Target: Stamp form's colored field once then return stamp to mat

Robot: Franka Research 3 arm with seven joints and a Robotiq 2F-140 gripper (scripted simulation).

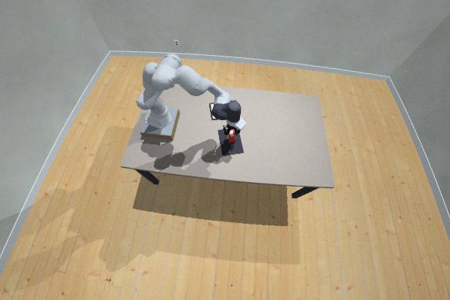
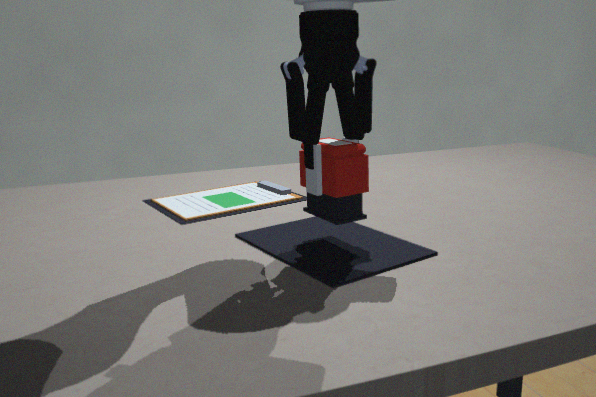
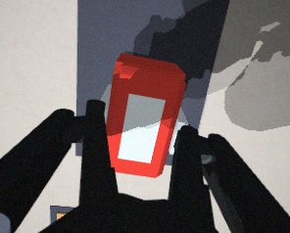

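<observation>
Right now the form is 290 mm to the left of my hand, 100 mm below it and 90 mm behind it. Also, from my hand: dark mat: 110 mm below; stamp: 20 mm below.
</observation>
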